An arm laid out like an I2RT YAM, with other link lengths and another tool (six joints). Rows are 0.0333 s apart.
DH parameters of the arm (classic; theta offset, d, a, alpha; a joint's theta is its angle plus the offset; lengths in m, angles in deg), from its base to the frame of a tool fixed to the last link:
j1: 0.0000 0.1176 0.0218 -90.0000
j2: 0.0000 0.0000 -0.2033 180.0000
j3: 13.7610 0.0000 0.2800 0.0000
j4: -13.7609 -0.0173 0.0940 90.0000
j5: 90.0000 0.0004 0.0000 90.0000
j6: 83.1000 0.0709 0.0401 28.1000
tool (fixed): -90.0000 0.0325 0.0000 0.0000
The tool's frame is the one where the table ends.
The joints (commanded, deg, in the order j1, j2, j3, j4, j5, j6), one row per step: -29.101, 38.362, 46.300, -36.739, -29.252, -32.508; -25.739, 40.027, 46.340, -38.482, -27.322, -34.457; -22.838, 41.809, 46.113, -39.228, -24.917, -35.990; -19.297, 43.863, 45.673, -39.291, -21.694, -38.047; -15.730, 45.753, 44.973, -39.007, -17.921, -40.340; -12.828, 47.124, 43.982, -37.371, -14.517, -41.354
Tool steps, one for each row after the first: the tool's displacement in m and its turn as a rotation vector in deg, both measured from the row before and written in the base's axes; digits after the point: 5 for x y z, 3 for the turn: 0.00500, 0.01168, -0.01162, -1.057, 3.302, 2.569; 0.00486, 0.00843, -0.01149, -1.402, 2.914, 1.657; 0.00636, 0.00978, -0.01221, -2.573, 2.858, 2.055; 0.00549, 0.00948, -0.01216, -3.394, 2.673, 1.966; 0.00577, 0.00733, -0.00886, -2.739, 1.154, 0.927
